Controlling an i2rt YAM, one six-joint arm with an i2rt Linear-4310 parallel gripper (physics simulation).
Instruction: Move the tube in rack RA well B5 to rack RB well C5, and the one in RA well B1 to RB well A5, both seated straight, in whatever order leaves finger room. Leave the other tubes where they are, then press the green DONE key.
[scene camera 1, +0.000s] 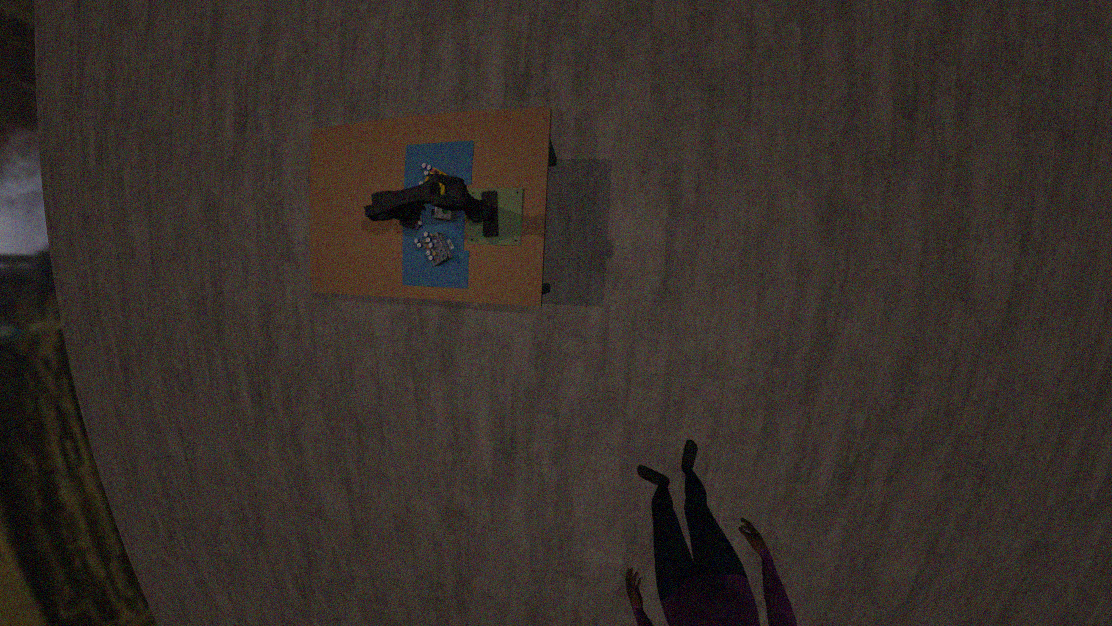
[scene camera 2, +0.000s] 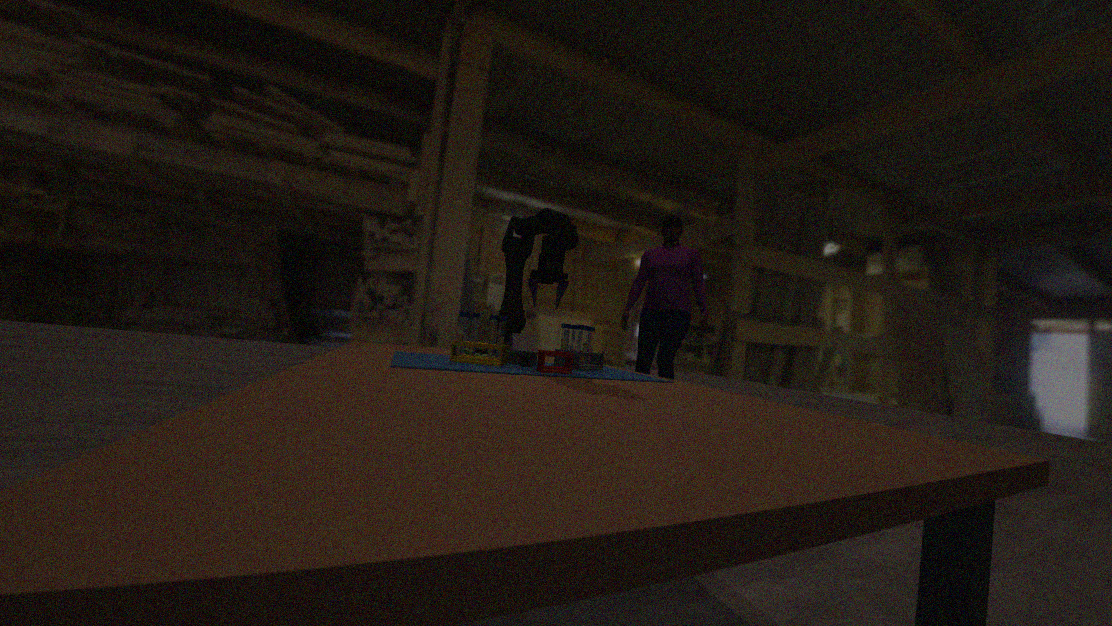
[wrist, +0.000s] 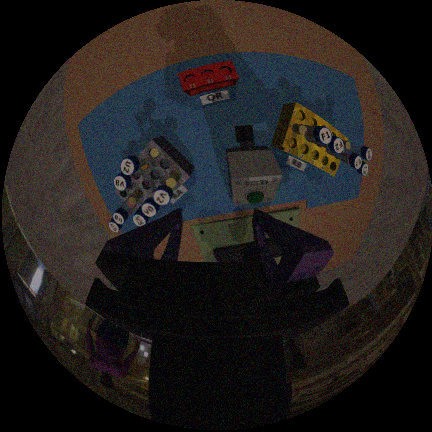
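Through scene camera 2 I see my gripper (scene camera 2: 545, 307), which is open and holds nothing. The wrist view, for its part, gives me a grey box with green button (wrist: 254, 175).
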